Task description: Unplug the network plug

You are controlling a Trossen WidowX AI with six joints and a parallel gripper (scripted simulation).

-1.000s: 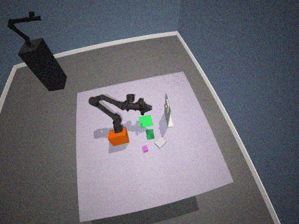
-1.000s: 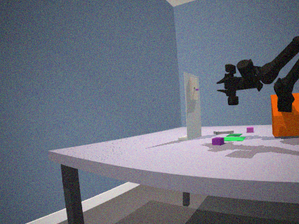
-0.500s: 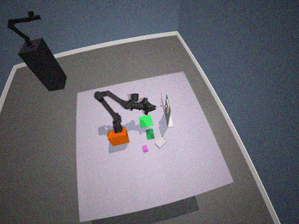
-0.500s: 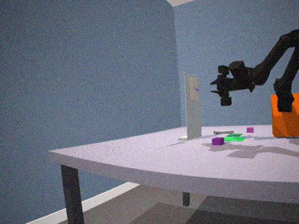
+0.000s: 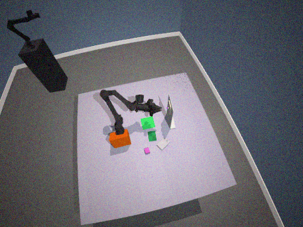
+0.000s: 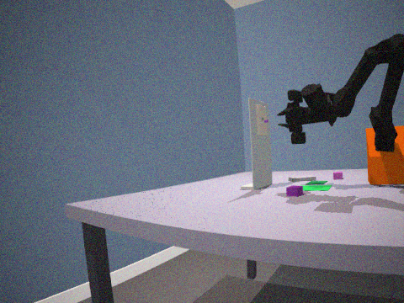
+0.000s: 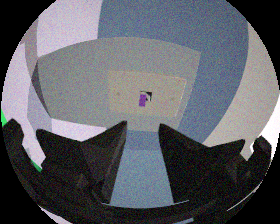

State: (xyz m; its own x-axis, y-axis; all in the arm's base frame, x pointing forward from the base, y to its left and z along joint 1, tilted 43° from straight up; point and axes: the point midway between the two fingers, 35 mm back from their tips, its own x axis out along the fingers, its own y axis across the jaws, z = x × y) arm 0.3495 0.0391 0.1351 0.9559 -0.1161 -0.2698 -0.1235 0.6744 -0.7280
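Right now my gripper tip is 6 cm short of the purple plug. Also, from my gripper tip: upright white panel (8 cm ahead, 10 cm below); then green marked square (13 cm behind, 1 cm to the left, 25 cm below).
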